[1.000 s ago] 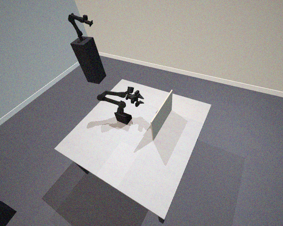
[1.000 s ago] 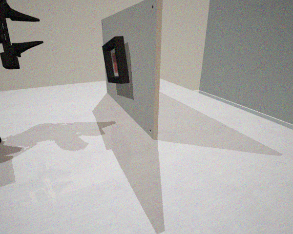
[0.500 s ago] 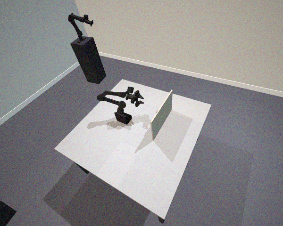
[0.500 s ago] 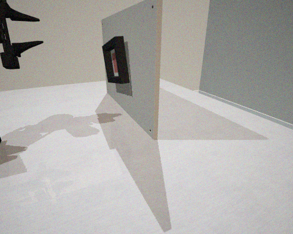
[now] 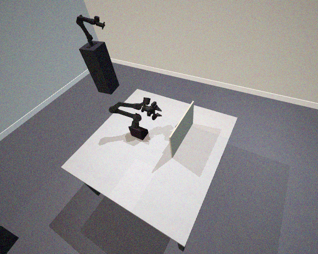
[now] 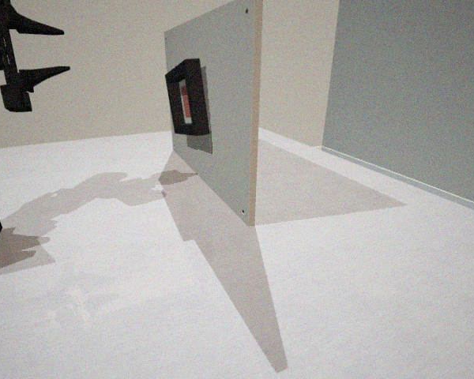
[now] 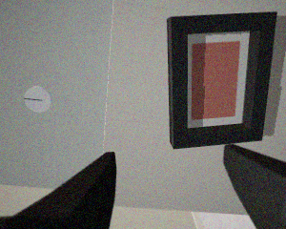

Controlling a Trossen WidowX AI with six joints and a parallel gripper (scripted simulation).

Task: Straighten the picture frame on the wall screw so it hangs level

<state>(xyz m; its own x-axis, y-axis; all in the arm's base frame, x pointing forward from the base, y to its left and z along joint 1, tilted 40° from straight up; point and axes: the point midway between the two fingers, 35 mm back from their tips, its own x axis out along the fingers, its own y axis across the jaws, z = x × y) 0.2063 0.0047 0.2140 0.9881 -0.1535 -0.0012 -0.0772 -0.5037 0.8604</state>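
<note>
The picture frame lies 200 mm ahead of my gripper tip, 90 mm below it and 30 mm to the right of it. The rest, counted from my gripper tip: wall panel (210 mm ahead, 100 mm below, 40 mm to the right).
</note>
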